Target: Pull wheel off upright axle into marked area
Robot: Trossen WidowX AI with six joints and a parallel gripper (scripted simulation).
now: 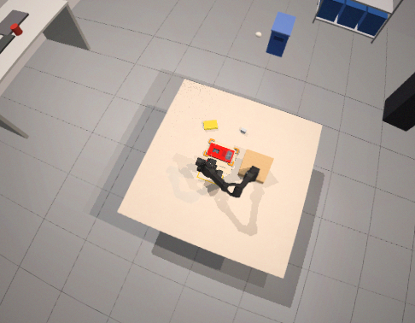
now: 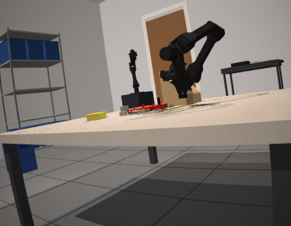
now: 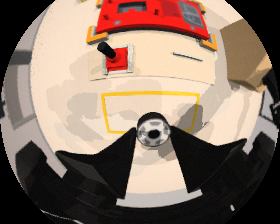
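The wheel lies right at my gripper tip. The rest, counted from my gripper tip: yellow block 180 mm ahead, 400 mm to the right, 40 mm below; then grey cube 90 mm behind, 470 mm to the right, 30 mm below.
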